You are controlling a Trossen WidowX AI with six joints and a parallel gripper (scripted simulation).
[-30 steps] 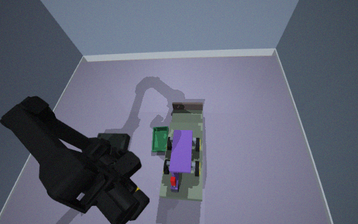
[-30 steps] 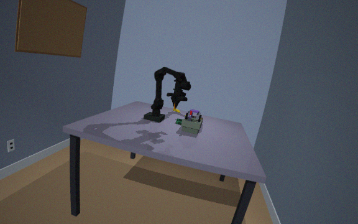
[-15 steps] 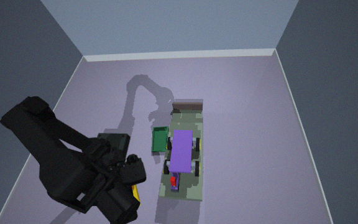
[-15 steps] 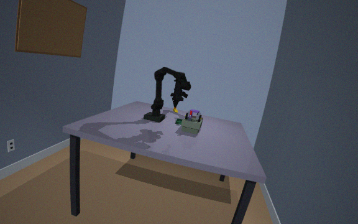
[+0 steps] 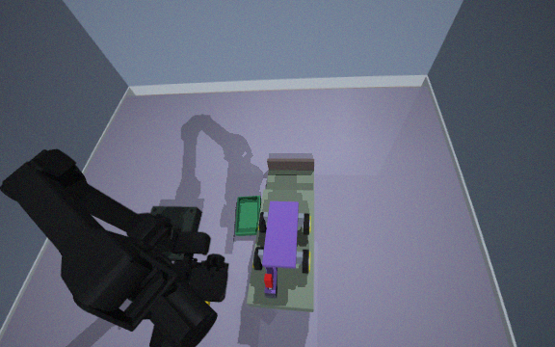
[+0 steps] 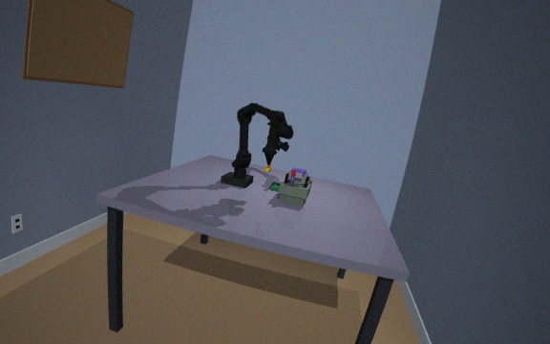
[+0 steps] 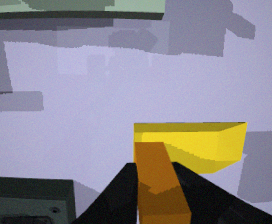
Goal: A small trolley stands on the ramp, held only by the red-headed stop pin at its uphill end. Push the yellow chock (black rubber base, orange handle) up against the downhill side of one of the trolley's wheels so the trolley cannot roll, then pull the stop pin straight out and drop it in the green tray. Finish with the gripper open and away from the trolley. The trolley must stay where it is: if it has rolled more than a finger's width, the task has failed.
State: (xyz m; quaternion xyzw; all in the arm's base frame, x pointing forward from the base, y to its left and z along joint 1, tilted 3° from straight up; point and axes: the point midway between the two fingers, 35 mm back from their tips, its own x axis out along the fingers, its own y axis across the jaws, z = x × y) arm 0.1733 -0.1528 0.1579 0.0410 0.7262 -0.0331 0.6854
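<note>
My gripper tip is 13 cm short of the red-headed stop pin, 4 cm above it and 1 cm to the right of it. The rest, counted from my gripper tip: purple trolley 17 cm ahead, 11 cm to the left, 6 cm below; green tray 22 cm to the left, 18 cm below, 6 cm ahead; pale green ramp 17 cm ahead, 13 cm below, 11 cm to the left.
</note>
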